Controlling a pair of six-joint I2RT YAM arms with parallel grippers.
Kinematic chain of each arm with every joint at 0, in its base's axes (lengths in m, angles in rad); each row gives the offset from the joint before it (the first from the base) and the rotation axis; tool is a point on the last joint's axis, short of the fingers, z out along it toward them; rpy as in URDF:
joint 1: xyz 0 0 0.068 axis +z
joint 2: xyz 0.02 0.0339 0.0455 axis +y
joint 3: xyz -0.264 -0.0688 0 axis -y
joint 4: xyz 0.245 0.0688 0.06 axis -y
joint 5: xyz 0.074 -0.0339 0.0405 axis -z
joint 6: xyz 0.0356 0 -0.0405 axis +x
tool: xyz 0 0 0 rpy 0 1.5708 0
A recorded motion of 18 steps. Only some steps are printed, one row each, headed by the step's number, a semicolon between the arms.
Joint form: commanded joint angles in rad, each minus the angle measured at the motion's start. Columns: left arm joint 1, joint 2, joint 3, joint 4, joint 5, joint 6; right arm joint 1, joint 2, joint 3, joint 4, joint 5, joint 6.
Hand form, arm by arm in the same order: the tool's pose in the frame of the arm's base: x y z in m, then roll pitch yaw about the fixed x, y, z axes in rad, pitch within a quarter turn. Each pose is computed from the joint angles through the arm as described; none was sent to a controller.
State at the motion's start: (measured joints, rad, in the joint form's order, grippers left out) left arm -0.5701 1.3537 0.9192 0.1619 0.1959 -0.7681; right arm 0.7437 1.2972 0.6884 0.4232 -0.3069 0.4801
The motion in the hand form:
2: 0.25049 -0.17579 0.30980 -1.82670 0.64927 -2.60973; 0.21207 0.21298 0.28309 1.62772 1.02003 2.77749
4: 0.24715 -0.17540 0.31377 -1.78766 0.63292 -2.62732; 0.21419 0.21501 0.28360 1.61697 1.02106 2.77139
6: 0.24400 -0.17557 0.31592 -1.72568 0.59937 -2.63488; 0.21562 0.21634 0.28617 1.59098 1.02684 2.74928
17: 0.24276 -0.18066 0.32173 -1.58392 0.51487 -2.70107; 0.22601 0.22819 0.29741 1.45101 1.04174 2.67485
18: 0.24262 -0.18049 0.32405 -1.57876 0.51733 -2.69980; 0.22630 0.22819 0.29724 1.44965 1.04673 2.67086
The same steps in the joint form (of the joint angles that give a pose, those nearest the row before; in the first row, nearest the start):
2: -0.0077 -0.0492 0.0035 0.0074 0.1019 -0.0742; -0.0043 0.0269 0.0604 0.1194 -0.1117 0.0567
4: -0.0075 -0.0624 -0.0020 0.0268 0.1479 -0.0953; -0.0044 0.0397 0.0693 0.1296 -0.1149 0.0583
6: -0.0081 -0.0719 -0.0203 0.0826 0.1987 -0.1442; -0.0044 0.0464 0.0784 0.1422 -0.1150 0.0591
17: -0.0086 -0.0537 -0.0378 0.2433 0.3491 -0.2809; -0.0034 0.1111 0.1412 0.2230 -0.1594 0.0762
18: -0.0083 -0.0558 -0.0321 0.2408 0.3508 -0.2811; -0.0038 0.1121 0.1413 0.2241 -0.1573 0.0711

